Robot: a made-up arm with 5 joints.
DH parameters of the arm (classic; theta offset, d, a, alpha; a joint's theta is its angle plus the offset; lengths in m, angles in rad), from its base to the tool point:
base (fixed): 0 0.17 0 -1.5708
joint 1: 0 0.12 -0.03 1.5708
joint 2: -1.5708 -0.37 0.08 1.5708
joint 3: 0.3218 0 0.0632 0
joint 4: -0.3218 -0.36 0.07 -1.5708
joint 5: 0.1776 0 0.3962 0
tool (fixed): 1.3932 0.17 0 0
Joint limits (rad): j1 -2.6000..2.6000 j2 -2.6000..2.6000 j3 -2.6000..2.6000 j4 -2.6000..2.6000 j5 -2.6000..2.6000
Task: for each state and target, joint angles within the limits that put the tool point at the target. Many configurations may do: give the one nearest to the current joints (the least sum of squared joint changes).
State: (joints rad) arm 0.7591 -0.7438 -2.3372 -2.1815 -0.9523
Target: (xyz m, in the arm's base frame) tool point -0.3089 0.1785 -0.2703
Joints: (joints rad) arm 1.1637 -1.1221 -1.8224 -1.7044 -0.9531
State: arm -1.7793 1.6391 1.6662 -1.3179 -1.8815
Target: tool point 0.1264 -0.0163 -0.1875
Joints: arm -1.0420 2.5120 1.8896 -1.3451 -2.5812
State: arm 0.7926 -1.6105 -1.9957 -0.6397 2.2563
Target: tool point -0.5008 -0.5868 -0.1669
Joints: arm 0.6216 -1.4647 -2.1333 -0.8031 2.0079
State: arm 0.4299 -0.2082 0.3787 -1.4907 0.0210
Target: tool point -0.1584 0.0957 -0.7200
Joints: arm 0.5469 0.0784 -0.0728 -2.0281 -0.1914
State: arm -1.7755 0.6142 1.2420 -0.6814 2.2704
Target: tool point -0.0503 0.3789 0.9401
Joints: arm -2.2917 0.1952 1.7718 -0.2509 2.0250
